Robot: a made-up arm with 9 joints. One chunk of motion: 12 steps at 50 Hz.
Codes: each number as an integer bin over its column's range. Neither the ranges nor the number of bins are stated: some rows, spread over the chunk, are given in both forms.
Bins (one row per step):
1: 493 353 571 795 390 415 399 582 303
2: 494 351 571 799 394 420 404 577 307
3: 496 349 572 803 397 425 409 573 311
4: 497 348 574 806 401 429 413 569 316
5: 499 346 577 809 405 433 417 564 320
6: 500 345 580 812 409 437 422 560 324
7: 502 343 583 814 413 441 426 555 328
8: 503 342 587 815 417 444 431 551 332
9: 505 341 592 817 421 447 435 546 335
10: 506 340 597 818 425 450 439 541 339
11: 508 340 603 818 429 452 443 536 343
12: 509 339 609 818 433 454 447 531 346
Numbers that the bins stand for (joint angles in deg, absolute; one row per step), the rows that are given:
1: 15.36 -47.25 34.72 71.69 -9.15 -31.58 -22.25 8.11 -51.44
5: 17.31 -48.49 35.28 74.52 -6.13 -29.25 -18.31 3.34 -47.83
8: 18.61 -49.20 36.21 75.73 -3.72 -27.82 -15.25 -0.10 -45.29
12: 20.56 -49.74 38.25 76.34 -0.50 -26.53 -11.76 -5.40 -42.31
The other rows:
2: 15.69 -47.60 34.72 72.50 -8.35 -30.94 -21.15 6.79 -50.59
3: 16.34 -47.96 34.81 73.31 -7.75 -30.29 -20.06 5.73 -49.74
4: 16.66 -48.14 35.00 73.91 -6.94 -29.77 -19.19 4.67 -48.68
6: 17.64 -48.67 35.56 75.13 -5.33 -28.73 -17.22 2.28 -46.98
7: 18.29 -49.03 35.83 75.53 -4.52 -28.21 -16.35 0.96 -46.13
9: 19.26 -49.38 36.67 76.14 -2.91 -27.44 -14.38 -1.43 -44.65
10: 19.59 -49.56 37.13 76.34 -2.11 -27.05 -13.51 -2.75 -43.80
11: 20.24 -49.56 37.69 76.34 -1.30 -26.79 -12.63 -4.08 -42.95

